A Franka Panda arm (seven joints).
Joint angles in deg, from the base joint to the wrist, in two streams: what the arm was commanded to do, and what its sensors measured. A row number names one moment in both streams.
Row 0, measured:
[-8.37, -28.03, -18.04, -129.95, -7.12, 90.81, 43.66]
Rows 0 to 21, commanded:
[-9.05, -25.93, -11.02, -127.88, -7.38, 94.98, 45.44]
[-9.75, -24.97, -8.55, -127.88, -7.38, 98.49, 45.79]
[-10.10, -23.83, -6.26, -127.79, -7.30, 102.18, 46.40]
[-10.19, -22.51, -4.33, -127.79, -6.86, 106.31, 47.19]
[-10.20, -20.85, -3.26, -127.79, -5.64, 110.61, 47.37]
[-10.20, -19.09, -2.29, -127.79, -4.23, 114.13, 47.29]
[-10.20, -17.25, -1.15, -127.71, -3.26, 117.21, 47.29]
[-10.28, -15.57, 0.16, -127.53, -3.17, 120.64, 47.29]
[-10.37, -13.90, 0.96, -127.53, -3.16, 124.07, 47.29]
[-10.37, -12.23, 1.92, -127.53, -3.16, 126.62, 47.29]
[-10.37, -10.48, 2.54, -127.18, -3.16, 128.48, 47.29]
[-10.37, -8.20, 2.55, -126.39, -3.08, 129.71, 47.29]
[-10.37, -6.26, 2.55, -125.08, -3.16, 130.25, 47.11]
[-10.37, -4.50, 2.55, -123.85, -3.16, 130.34, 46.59]
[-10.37, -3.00, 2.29, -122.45, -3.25, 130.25, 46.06]
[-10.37, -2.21, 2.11, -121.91, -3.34, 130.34, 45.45]
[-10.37, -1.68, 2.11, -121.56, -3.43, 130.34, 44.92]
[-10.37, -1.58, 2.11, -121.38, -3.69, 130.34, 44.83]
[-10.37, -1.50, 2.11, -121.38, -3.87, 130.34, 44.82]
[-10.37, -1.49, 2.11, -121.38, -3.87, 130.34, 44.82]
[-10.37, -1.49, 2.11, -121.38, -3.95, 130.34, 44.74]
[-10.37, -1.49, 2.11, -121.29, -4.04, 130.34, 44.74]
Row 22, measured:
[-9.83, -1.55, 1.56, -122.10, -3.79, 130.34, 45.88]
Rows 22 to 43, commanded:
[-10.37, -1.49, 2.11, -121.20, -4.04, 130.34, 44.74]
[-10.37, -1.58, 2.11, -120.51, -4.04, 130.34, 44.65]
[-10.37, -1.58, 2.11, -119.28, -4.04, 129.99, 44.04]
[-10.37, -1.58, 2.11, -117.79, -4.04, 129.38, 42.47]
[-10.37, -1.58, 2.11, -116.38, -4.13, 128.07, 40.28]
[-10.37, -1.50, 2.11, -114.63, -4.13, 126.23, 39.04]
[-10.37, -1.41, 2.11, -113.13, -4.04, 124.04, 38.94]
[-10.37, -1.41, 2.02, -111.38, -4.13, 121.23, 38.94]
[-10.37, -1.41, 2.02, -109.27, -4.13, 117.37, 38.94]
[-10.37, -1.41, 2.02, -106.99, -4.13, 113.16, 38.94]
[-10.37, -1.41, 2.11, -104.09, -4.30, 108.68, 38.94]
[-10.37, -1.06, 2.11, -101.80, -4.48, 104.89, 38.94]
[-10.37, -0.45, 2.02, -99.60, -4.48, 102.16, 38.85]
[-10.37, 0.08, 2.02, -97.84, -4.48, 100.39, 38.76]
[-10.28, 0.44, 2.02, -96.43, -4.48, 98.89, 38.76]
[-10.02, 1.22, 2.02, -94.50, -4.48, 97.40, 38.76]
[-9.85, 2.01, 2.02, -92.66, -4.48, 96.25, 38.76]
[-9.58, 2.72, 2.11, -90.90, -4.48, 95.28, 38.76]
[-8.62, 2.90, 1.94, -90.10, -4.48, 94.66, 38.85]
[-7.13, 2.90, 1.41, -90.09, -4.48, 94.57, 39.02]
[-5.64, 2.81, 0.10, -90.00, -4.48, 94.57, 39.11]
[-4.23, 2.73, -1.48, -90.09, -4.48, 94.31, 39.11]
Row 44, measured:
[-8.18, 1.33, 1.46, -92.69, -3.87, 96.62, 39.63]
